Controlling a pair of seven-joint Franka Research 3 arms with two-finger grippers.
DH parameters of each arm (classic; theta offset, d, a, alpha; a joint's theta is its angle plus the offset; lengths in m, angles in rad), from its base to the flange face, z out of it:
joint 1: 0 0.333 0 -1.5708
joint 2: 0 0 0 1.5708
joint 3: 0 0.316 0.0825 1.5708
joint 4: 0 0 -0.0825 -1.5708
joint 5: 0 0.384 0 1.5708
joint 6: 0 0 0.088 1.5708
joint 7: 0 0.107 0 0
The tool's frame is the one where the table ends.
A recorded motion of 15 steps. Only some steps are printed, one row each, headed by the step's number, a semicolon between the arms.
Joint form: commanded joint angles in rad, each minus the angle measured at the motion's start. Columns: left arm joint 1, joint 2, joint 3, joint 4, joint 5, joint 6, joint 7; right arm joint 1, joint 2, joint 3, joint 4, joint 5, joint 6, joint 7.
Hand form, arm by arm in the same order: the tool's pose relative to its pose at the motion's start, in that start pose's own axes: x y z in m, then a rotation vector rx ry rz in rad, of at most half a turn. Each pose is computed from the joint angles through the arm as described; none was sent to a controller.
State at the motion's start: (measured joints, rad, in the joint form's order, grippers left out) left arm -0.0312 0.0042 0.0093 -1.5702 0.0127 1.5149 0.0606; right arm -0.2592 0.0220 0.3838 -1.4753 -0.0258 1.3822 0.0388
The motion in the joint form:
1: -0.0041 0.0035 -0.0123 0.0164 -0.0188 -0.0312 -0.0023; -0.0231 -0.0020 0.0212 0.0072 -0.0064 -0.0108 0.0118
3: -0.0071 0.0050 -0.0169 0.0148 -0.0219 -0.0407 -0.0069; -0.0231 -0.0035 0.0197 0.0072 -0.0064 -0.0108 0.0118
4: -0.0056 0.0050 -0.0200 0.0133 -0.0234 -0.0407 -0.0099; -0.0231 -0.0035 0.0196 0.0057 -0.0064 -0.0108 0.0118
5: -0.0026 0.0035 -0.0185 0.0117 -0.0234 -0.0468 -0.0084; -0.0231 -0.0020 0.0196 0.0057 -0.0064 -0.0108 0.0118
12: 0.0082 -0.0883 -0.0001 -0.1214 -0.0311 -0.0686 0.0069; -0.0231 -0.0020 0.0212 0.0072 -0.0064 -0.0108 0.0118
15: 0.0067 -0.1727 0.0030 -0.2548 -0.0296 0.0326 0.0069; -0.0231 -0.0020 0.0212 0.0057 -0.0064 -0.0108 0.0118
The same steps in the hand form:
1: -0.0016 0.0112 -0.0032 -0.0187 -0.0172 0.0154; -0.0022 0.0019 -0.0033 -0.0064 -0.0013 0.0152
3: -0.0020 0.0157 -0.0009 -0.0219 -0.0297 0.0187; -0.0027 0.0025 -0.0040 -0.0068 0.0000 0.0168
4: -0.0020 0.0168 -0.0002 -0.0233 -0.0311 0.0174; -0.0026 0.0026 -0.0033 -0.0069 -0.0015 0.0169
5: -0.0032 0.0144 0.0003 -0.0239 -0.0373 0.0145; -0.0021 0.0027 -0.0026 -0.0064 -0.0029 0.0168
12: -0.0365 0.0016 0.0165 -0.0391 -0.0994 0.0017; -0.0022 0.0019 -0.0033 -0.0064 -0.0013 0.0152
15: -0.0541 0.0016 0.0293 -0.0356 -0.0473 -0.0014; -0.0021 0.0019 -0.0026 -0.0065 -0.0028 0.0152

